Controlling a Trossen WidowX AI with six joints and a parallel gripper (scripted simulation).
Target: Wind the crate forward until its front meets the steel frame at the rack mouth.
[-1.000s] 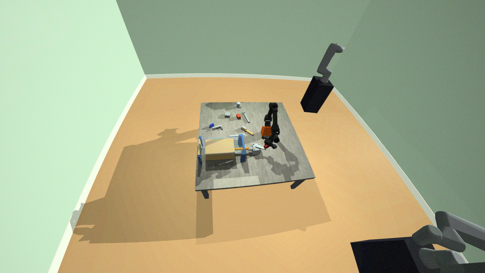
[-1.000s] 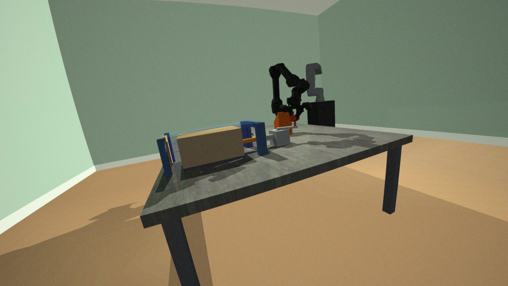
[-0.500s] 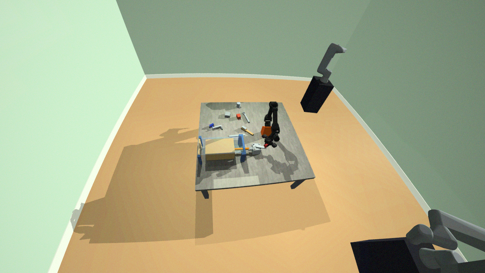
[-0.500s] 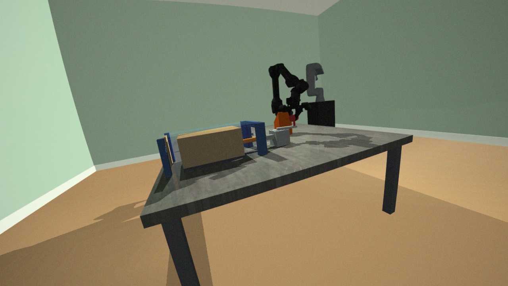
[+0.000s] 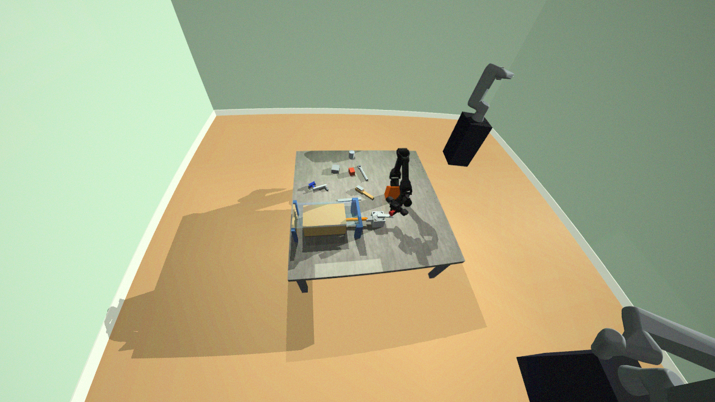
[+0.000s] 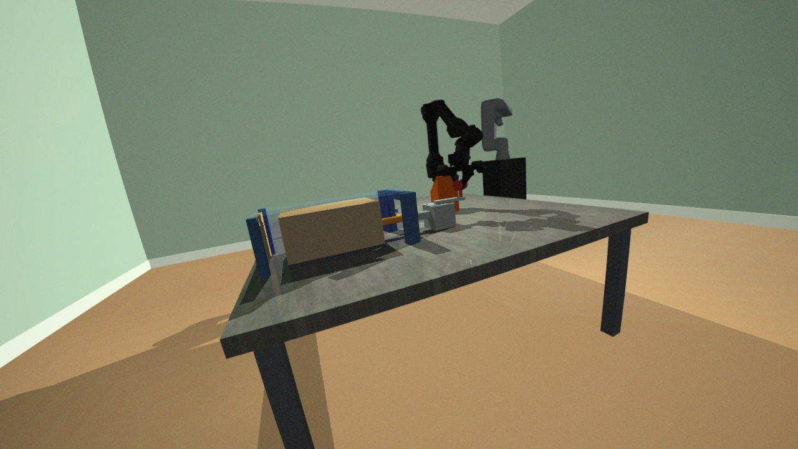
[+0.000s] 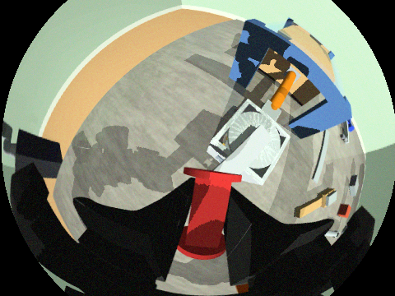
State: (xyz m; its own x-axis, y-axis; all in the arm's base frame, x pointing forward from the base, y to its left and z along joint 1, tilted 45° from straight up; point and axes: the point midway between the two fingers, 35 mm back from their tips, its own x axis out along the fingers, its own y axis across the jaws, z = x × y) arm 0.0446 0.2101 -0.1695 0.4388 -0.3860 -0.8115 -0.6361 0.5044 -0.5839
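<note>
Now: the grey winch 7 cm ahead of my gripper tip, 2 cm to the right of it and 10 cm below it. The rest, counted from my gripper tip: tan-handled tool: 18 cm ahead, 31 cm to the right, 11 cm below; red knob: 1 cm behind, 1 cm to the right; grey bar: 31 cm ahead, 22 cm to the right, 13 cm below.
</note>
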